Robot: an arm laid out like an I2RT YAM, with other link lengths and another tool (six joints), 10 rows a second.
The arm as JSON. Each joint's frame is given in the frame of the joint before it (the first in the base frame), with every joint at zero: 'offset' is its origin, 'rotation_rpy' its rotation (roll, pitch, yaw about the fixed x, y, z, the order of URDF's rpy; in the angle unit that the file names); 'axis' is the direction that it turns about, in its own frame. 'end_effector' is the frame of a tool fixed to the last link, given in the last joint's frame.
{
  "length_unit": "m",
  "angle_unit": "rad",
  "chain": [
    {
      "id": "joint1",
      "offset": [
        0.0,
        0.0,
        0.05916
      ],
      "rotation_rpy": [
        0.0,
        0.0,
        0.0
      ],
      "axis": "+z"
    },
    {
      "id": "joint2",
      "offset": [
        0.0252,
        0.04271,
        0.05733
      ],
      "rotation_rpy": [
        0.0,
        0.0,
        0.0
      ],
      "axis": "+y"
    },
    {
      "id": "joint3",
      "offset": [
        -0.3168,
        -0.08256,
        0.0
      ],
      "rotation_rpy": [
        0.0,
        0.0,
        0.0
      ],
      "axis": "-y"
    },
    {
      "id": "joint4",
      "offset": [
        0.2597,
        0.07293,
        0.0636
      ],
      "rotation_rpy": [
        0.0,
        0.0,
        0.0
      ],
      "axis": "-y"
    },
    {
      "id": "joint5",
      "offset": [
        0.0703,
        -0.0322,
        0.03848
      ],
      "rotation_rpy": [
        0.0,
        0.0,
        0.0
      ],
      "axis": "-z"
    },
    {
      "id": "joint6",
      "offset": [
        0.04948,
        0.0,
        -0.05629
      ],
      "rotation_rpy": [
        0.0,
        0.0,
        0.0
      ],
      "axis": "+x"
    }
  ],
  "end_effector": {
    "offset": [
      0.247,
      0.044,
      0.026
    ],
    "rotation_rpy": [
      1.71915,
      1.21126,
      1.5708
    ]
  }
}
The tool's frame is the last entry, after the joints.
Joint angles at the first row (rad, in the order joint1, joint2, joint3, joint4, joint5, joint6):
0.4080 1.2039 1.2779 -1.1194 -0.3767 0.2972
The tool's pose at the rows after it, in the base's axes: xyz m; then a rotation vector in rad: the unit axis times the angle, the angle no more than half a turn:
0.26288 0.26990 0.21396 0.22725 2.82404 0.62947
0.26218 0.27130 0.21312 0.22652 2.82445 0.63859
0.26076 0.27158 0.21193 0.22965 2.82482 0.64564
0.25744 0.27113 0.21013 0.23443 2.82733 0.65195
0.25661 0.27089 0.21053 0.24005 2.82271 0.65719
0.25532 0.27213 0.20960 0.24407 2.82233 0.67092
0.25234 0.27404 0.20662 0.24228 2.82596 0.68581
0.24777 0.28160 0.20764 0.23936 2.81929 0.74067
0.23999 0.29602 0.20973 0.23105 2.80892 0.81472
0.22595 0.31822 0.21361 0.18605 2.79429 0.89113
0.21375 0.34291 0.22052 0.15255 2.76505 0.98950
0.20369 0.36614 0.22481 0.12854 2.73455 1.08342
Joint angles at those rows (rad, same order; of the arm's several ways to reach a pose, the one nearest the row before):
0.4080 1.2011 1.2672 -1.1161 -0.3821 0.2962
0.4080 1.1988 1.2584 -1.1079 -0.3883 0.2979
0.4073 1.1925 1.2471 -1.1016 -0.3928 0.3011
0.4071 1.1814 1.2323 -1.0983 -0.3972 0.3056
0.4079 1.1725 1.2244 -1.0931 -0.3973 0.3120
0.4067 1.1659 1.2105 -1.0823 -0.4060 0.3171
0.4071 1.1584 1.1894 -1.0687 -0.4172 0.3198
0.4107 1.1401 1.1534 -1.0309 -0.4490 0.3364
0.4427 1.1158 1.1052 -0.9673 -0.4772 0.3828
0.5186 1.0901 1.0564 -0.8840 -0.4853 0.4463
0.6005 1.0641 0.9971 -0.7663 -0.4893 0.5302
0.6780 1.0478 0.9310 -0.6329 -0.4838 0.6129

